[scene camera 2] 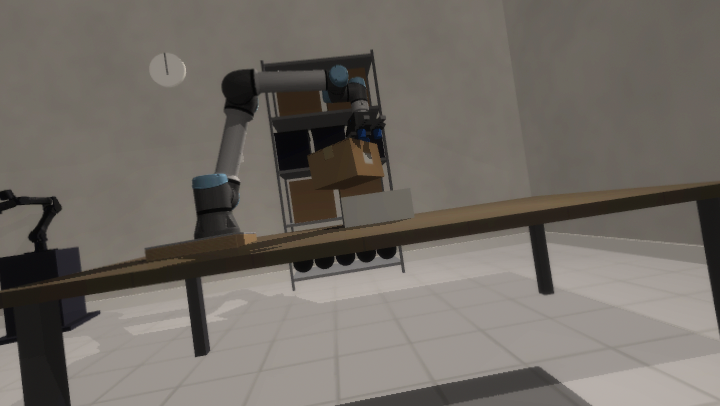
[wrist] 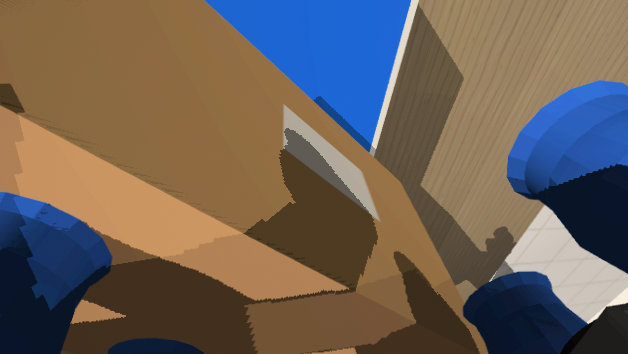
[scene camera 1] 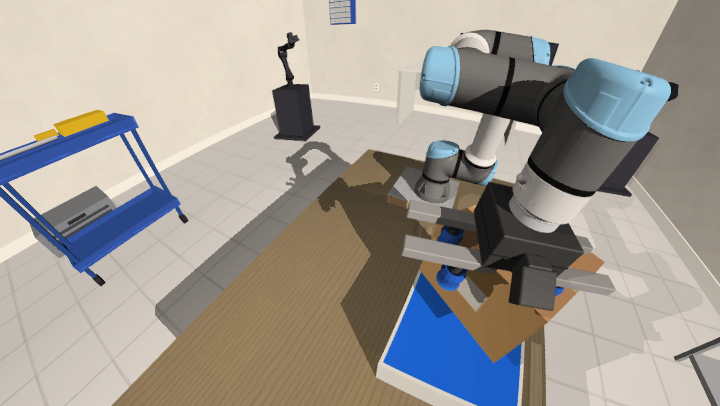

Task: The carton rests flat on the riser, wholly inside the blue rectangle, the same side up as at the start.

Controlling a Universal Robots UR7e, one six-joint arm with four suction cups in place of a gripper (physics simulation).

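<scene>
The brown carton (scene camera 1: 499, 327) (scene camera 2: 332, 166) (wrist: 175, 100) hangs in the air above the white riser (scene camera 1: 403, 381) (scene camera 2: 378, 207) (wrist: 392, 80), with a gap showing below it in the scene camera 2 view. It is tilted and turned relative to the riser. A pale label shows on one side. My suction gripper (scene camera 1: 504, 262) (scene camera 2: 369, 134) is over the carton and holds it from above; two blue cups stand out past its edge in the wrist view. The blue rectangle (scene camera 1: 438, 353) (wrist: 310, 40) covers the riser's top, partly hidden by the carton and gripper.
The riser stands on the wooden table (scene camera 1: 282, 302) (scene camera 2: 478, 211). The arm's base stands on a mounting plate at the table's far part. A blue cart (scene camera 1: 128, 226) stands on the floor at left. A shelf rack (scene camera 2: 322, 120) with boxes stands behind the table.
</scene>
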